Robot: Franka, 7 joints.
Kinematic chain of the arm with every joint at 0, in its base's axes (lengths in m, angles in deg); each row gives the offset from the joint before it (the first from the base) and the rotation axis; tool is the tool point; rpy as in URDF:
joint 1: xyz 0 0 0.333 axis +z
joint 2: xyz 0 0 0 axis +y
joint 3: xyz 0 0 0.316 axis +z
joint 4: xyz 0.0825 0 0 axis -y
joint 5: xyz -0.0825 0 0.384 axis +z
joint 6: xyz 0 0 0 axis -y
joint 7: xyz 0.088 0 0 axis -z
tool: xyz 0 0 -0.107 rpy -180 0 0
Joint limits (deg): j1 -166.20..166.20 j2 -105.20..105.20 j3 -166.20..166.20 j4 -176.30..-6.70 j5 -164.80..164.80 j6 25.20..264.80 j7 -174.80..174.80
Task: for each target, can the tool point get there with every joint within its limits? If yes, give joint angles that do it. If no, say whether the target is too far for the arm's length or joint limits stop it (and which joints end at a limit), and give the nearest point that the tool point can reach.
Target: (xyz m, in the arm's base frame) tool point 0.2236 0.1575 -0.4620
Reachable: no: joint limits stop it (at a limit: joint 2) | nearest point 0.2249 0.1584 -0.3607 | short by 0.101 m
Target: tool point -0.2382 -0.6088 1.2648
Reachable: no: too far | nearest point -0.1795 -0.4588 1.0353 | short by 0.280 m
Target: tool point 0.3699 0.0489 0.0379
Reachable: yes | joints 82.21 81.34 -55.32 -122.09 25.53 88.04 71.85
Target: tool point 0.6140 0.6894 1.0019
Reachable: no: too far | nearest point 0.4620 0.5188 0.8364 | short by 0.282 m
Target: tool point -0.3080 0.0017 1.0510
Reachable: yes | joints -92.85 20.36 -138.23 -39.64 -138.90 192.41 93.58
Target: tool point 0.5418 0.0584 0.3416
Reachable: yes | joints -106.55 -14.76 115.74 -127.77 -85.42 124.97 36.22
